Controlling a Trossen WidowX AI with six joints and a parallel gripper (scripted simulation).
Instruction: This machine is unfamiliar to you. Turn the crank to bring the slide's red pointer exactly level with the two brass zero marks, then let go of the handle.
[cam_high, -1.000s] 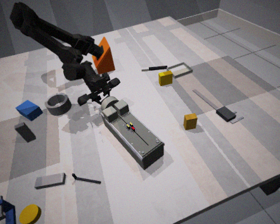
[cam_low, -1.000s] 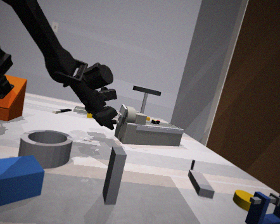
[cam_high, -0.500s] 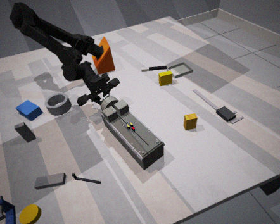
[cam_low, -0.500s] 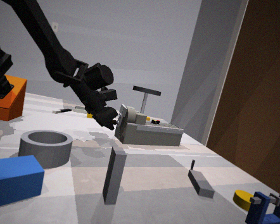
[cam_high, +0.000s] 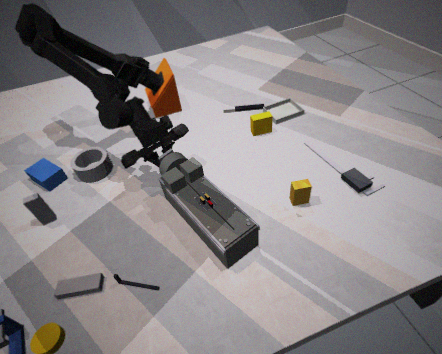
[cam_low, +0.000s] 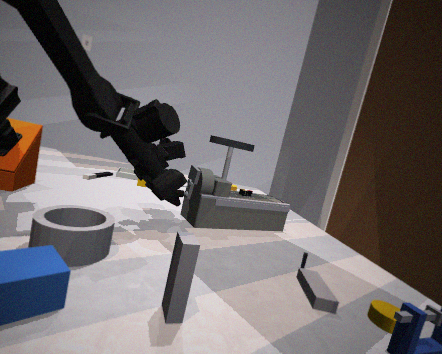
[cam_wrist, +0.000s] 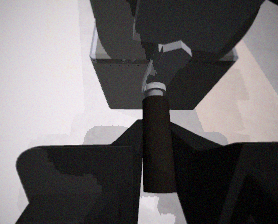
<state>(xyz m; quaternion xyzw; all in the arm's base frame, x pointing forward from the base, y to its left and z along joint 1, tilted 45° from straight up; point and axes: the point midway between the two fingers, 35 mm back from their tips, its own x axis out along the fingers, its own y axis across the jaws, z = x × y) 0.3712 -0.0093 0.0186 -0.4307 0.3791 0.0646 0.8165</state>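
My gripper tip is now 3 cm below the dark crank handle, 2 cm past it and 1 cm to the left of it. From my gripper tip the other things lie so: black hex key: 26 cm ahead, 13 cm to the right, 2 cm below; then blue block: 35 cm to the right, 13 cm behind, 2 cm below; then red pointer: 17 cm ahead, 7 cm to the left, 5 cm above.
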